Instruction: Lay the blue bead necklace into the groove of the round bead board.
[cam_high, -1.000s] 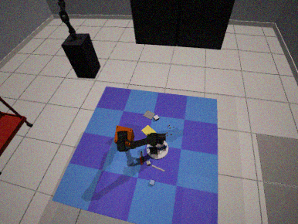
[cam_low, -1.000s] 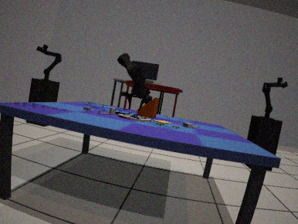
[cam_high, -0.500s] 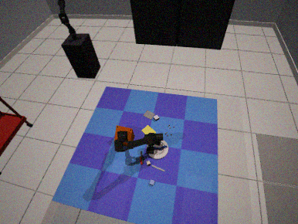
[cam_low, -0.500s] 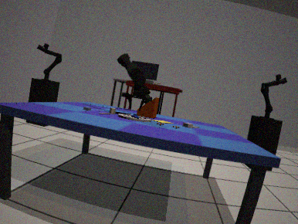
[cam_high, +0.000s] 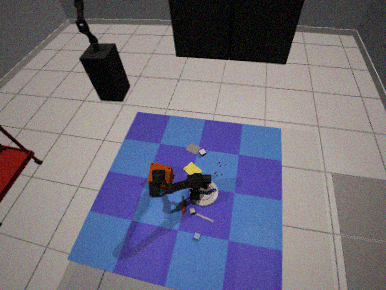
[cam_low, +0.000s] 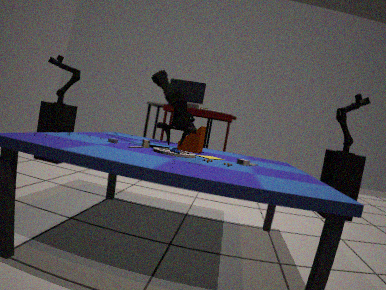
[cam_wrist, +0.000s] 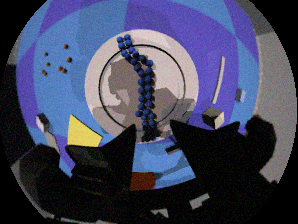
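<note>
Now: gripper tip 50 mm short of the round white bead board, 10 mm to the right of it and 20 mm above it. The rest, counted from my gripper tip: red-handled tool 80 mm behind, 110 mm to the right, 30 mm below; then yellow card 60 mm behind, 180 mm to the left, 30 mm below; then thin pale stick 80 mm ahead, 170 mm to the right, 30 mm below.
</note>
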